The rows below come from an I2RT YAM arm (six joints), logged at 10 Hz.
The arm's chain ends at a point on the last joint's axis. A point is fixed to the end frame.
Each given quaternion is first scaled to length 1.
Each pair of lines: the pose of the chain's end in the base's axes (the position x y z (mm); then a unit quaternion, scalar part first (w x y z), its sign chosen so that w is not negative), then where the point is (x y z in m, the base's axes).
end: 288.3, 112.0, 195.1, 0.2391, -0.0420, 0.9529, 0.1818
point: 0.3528 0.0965 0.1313
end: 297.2, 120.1, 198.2, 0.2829, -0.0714, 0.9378, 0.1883
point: 0.3684 0.1081 0.1412
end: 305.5, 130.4, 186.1, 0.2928, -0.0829, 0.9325, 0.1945
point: 0.3784 0.1205 0.1308
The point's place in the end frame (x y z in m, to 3 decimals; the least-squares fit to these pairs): -0.027 -0.046 0.075
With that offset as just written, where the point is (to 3 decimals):
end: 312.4, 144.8, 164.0, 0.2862, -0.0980, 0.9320, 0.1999
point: 0.385 0.137 0.108
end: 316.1, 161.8, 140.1, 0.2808, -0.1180, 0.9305, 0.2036
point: 0.389 0.157 0.084
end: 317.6, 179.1, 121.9, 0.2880, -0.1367, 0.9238, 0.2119
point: 0.392 0.178 0.068
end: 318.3, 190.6, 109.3, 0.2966, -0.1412, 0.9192, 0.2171
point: 0.394 0.191 0.056
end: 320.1, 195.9, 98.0, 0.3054, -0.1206, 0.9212, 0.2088
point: 0.396 0.192 0.046
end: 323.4, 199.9, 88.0, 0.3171, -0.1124, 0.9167, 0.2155
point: 0.400 0.196 0.037
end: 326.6, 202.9, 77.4, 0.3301, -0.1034, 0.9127, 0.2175
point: 0.404 0.198 0.028
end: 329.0, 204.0, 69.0, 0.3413, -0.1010, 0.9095, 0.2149
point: 0.408 0.199 0.022
